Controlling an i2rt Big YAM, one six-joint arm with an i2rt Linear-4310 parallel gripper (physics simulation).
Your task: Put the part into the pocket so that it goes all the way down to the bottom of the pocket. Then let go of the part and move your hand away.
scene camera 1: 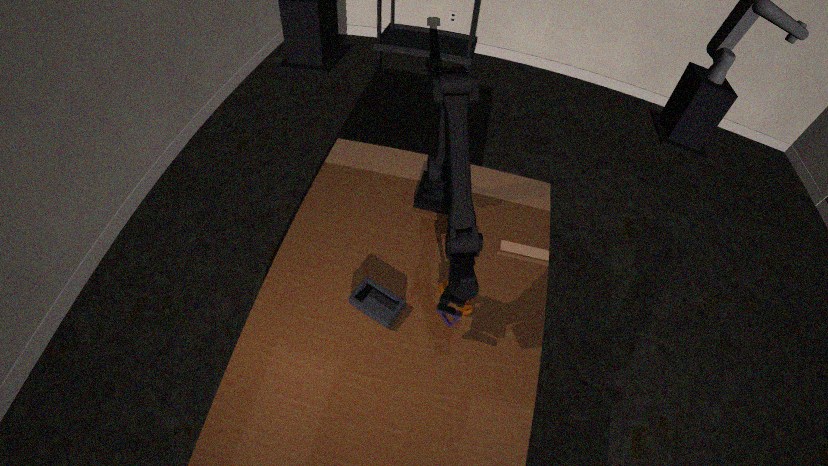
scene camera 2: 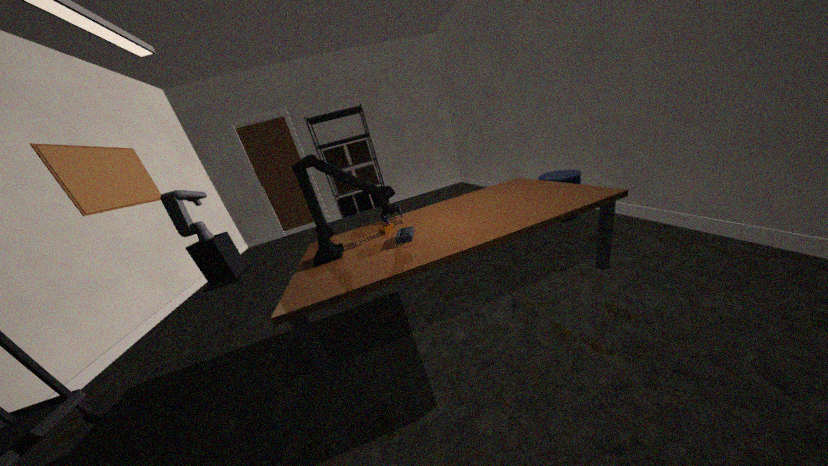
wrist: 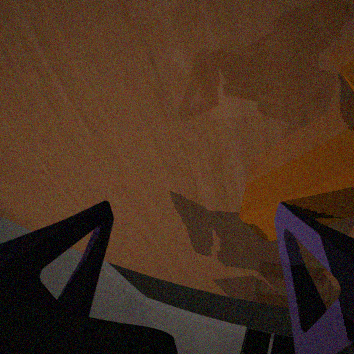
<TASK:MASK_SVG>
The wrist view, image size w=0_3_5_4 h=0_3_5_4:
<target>gripper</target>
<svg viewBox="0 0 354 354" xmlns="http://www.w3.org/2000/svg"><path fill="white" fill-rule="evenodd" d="M280 201L274 217L274 226L287 293L295 354L354 354L354 238L328 227L293 206ZM295 237L337 279L340 285L340 294L328 309L326 309L305 267ZM108 200L103 200L58 222L0 243L0 354L177 354L173 336L165 331L148 326L88 316L113 223L113 214ZM93 230L80 261L59 296L55 299L40 281L41 269Z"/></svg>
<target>orange L-shaped block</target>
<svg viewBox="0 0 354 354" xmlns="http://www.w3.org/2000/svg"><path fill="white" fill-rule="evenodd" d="M354 125L279 167L246 183L238 217L267 242L277 239L274 217L280 201L293 206L324 225L353 216ZM353 58L339 68L354 92Z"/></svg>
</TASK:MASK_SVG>
